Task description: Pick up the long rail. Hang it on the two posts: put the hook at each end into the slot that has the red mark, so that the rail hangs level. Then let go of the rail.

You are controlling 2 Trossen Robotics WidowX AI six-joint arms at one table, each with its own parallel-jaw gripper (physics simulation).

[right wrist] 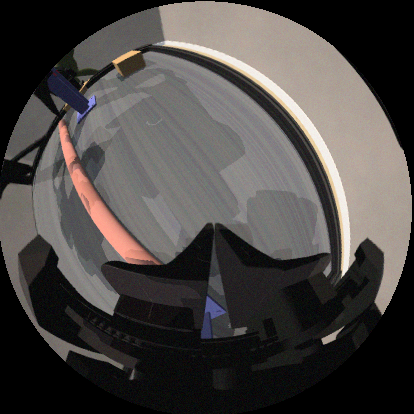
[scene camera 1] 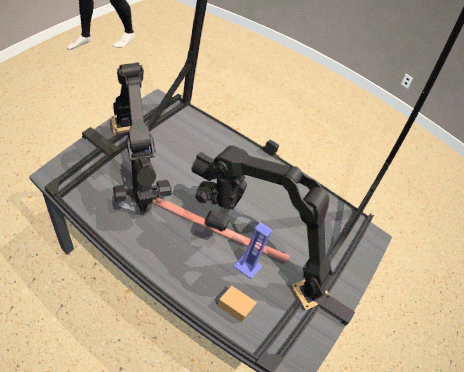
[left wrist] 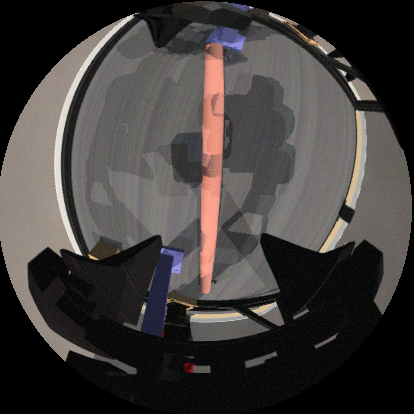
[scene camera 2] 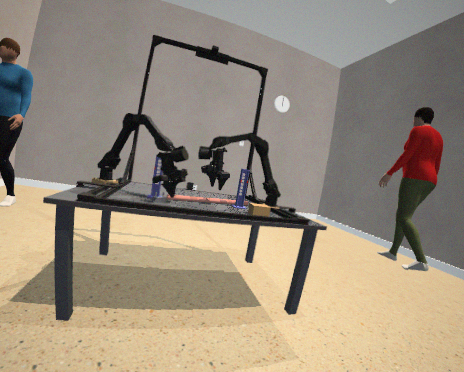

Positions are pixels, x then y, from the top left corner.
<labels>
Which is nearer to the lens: the tan block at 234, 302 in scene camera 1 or the rail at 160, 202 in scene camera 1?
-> The tan block.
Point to a rail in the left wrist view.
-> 212, 112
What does the rail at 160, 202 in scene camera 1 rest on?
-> The table.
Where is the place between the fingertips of my left gripper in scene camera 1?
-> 226, 219
</labels>
